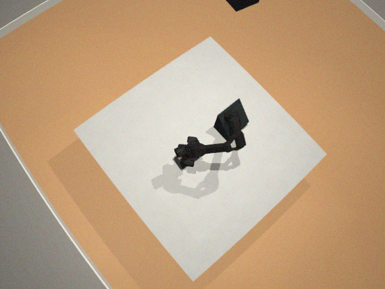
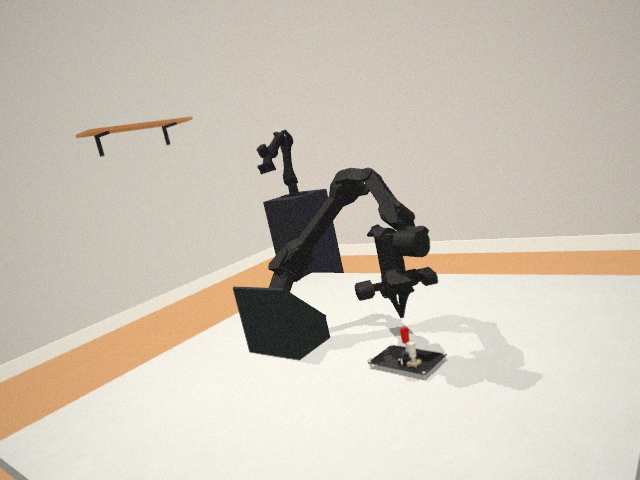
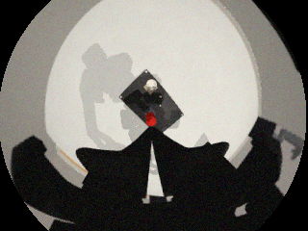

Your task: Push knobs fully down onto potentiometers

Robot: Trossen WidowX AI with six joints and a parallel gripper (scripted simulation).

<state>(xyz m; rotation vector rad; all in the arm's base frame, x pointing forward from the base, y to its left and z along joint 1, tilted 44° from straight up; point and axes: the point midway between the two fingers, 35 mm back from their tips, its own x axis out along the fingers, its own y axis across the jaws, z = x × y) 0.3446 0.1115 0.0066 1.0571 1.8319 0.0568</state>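
My gripper tip is 4 cm above the red knob. Round my gripper tip: white knob: 5 cm ahead, 4 cm to the right, 6 cm below.
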